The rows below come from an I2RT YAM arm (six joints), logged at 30 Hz.
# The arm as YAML. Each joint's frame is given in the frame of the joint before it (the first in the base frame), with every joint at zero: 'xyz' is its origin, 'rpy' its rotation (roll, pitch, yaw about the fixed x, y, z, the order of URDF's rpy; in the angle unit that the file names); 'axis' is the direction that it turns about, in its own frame. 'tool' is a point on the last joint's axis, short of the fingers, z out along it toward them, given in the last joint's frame.
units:
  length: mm
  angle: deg
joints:
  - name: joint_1
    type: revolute
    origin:
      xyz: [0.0, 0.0, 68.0]
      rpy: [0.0, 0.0, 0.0]
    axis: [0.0, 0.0, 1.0]
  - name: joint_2
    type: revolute
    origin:
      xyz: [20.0, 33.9, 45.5]
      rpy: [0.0, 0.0, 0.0]
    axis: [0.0, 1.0, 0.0]
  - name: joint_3
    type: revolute
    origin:
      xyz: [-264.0, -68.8, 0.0]
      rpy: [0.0, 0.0, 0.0]
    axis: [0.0, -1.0, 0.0]
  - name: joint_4
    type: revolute
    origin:
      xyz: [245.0, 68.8, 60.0]
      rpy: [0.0, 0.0, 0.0]
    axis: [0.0, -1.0, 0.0]
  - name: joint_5
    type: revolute
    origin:
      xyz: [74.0, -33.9, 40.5]
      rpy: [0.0, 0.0, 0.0]
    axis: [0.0, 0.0, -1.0]
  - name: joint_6
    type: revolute
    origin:
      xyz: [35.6, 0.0, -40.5]
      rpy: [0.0, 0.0, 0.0]
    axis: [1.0, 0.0, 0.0]
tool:
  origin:
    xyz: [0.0, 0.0, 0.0]
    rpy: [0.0, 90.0, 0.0]
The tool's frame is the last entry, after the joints.
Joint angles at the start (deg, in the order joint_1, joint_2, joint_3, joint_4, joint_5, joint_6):
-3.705 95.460 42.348 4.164 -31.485 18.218
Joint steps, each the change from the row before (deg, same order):
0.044 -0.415 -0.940 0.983 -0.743 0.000
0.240 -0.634 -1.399 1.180 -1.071 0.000
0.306 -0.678 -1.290 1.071 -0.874 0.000
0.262 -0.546 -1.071 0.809 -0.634 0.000
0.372 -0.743 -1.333 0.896 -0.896 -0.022
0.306 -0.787 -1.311 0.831 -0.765 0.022
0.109 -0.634 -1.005 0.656 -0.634 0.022
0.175 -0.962 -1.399 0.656 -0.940 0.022
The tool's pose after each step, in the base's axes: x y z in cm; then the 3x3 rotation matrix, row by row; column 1 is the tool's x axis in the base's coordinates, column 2 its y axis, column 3 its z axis. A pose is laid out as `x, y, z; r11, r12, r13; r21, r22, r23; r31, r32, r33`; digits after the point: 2 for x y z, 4 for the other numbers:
30.64, -0.06, 13.68; -0.8032, -0.0501, 0.5936; 0.3164, 0.8084, 0.4964; -0.5047, 0.5865, -0.6335
30.17, 0.15, 13.52; -0.8044, -0.0682, 0.5902; 0.3099, 0.7994, 0.5147; -0.5070, 0.5969, -0.6219
29.72, 0.39, 13.42; -0.8047, -0.0858, 0.5874; 0.3028, 0.7917, 0.5306; -0.5106, 0.6048, -0.6111
29.34, 0.57, 13.31; -0.8056, -0.0986, 0.5842; 0.2972, 0.7858, 0.5424; -0.5126, 0.6106, -0.6037
28.84, 0.83, 13.20; -0.8076, -0.1159, 0.5783; 0.2888, 0.7772, 0.5591; -0.5142, 0.6185, -0.5941
28.34, 1.04, 13.10; -0.8088, -0.1304, 0.5735; 0.2823, 0.7694, 0.5730; -0.5159, 0.6253, -0.5854
27.96, 1.14, 13.04; -0.8088, -0.1406, 0.5711; 0.2790, 0.7631, 0.5830; -0.5178, 0.6308, -0.5779
27.38, 1.29, 12.96; -0.8106, -0.1539, 0.5650; 0.2737, 0.7534, 0.5979; -0.5177, 0.6393, -0.5686

